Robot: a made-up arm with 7 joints.
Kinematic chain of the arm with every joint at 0, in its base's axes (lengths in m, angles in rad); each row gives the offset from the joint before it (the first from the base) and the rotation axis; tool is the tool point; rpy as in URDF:
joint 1: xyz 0 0 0.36 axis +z
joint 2: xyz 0 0 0 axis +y
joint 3: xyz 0 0 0.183 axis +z
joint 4: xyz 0.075 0 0 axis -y
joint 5: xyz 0.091 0 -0.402 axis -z
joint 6: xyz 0 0 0 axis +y
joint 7: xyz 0.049 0 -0.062 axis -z
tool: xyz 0 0 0 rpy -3.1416 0 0
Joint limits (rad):
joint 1: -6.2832..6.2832
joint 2: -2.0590..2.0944
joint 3: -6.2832..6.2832
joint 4: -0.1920..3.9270
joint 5: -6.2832..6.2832
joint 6: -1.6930..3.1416
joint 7: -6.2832..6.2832
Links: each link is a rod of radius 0.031 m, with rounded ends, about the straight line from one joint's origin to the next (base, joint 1, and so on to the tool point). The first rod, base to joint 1, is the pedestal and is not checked.
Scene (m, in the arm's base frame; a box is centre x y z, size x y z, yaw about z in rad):
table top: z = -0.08
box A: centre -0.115 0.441 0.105 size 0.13 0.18 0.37 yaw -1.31
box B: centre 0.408 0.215 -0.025 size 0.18 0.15 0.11 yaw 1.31
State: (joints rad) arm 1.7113 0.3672 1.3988 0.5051 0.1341 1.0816 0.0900
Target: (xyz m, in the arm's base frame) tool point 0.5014 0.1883 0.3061
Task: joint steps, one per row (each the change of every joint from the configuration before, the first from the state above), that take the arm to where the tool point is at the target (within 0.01 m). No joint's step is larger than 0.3 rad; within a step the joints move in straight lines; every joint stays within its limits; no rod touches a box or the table.
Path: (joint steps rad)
1: -0.2253 -0.0223 -0.0791 0.2395 0.1220 -0.2571 -0.2811
2: -0.2254 -0.0224 -0.0791 0.2395 0.1220 -0.2571 -0.2811
3: -0.2253 -0.0223 -0.0790 0.2395 0.1220 -0.2570 -0.2812
4: -0.2254 -0.0224 -0.0791 0.2395 0.1220 -0.2571 -0.2811
5: -0.1185 -0.0268 -0.2655 -0.0868 -0.1332 0.2133 0.2811
6: -0.1186 -0.0268 -0.2655 -0.0867 -0.1332 0.2133 0.2812
7: -0.1186 -0.0268 -0.2656 -0.0868 -0.1332 0.2133 0.2811
8: -0.1185 -0.0268 -0.2655 -0.0868 -0.1332 0.2134 0.2811

